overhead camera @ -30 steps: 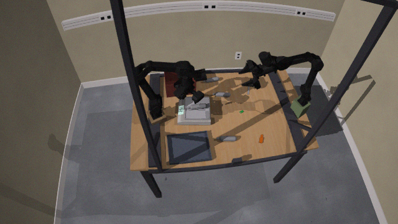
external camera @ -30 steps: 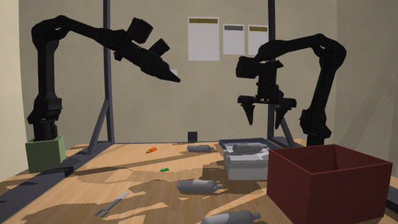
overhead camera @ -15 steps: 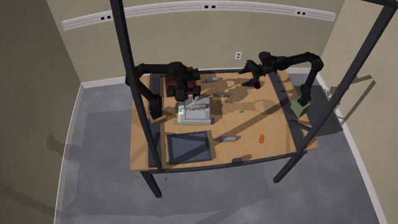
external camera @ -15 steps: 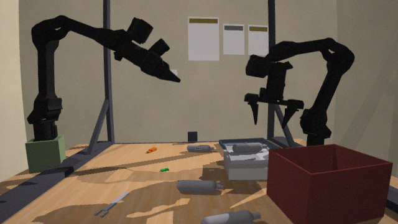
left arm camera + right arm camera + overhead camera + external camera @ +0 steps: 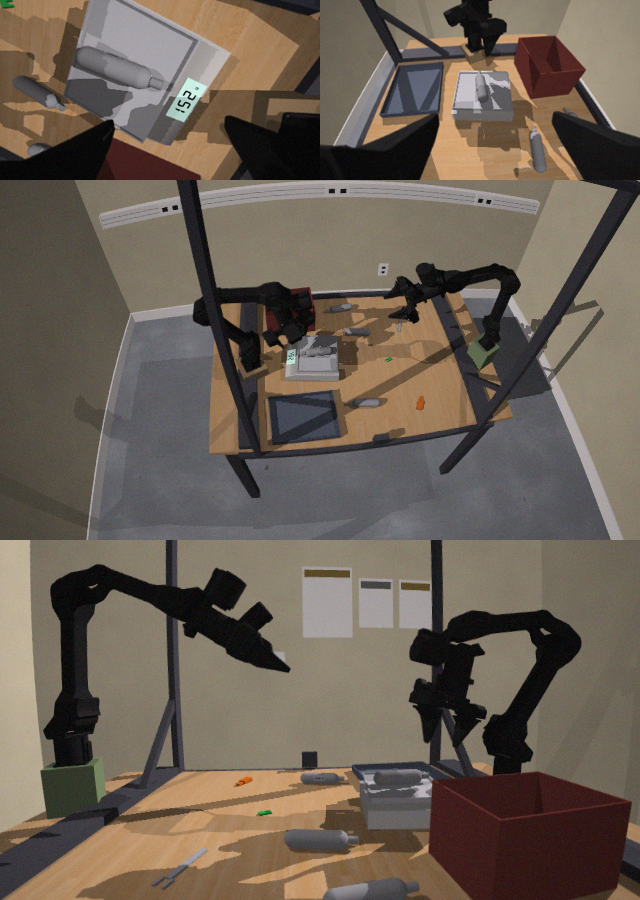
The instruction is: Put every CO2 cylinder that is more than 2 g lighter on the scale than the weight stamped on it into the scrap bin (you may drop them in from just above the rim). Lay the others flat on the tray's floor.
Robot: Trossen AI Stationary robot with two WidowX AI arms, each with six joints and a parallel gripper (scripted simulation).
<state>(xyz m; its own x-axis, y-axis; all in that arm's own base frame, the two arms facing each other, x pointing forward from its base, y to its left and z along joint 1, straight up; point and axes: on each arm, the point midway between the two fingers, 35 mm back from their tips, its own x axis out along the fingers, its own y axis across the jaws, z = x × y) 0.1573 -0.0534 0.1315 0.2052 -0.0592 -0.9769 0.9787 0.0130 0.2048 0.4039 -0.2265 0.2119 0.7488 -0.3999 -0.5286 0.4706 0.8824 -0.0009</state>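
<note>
Right now the red scrap bin is 230 mm ahead of my left hand, 140 mm below it and 10 mm to the left of it. Round my left hand: orange piece: 470 mm to the right, 210 mm behind, 170 mm below; then tray: 240 mm behind, 170 mm below, 30 mm to the right; then green piece: 380 mm to the right, 170 mm below.
</note>
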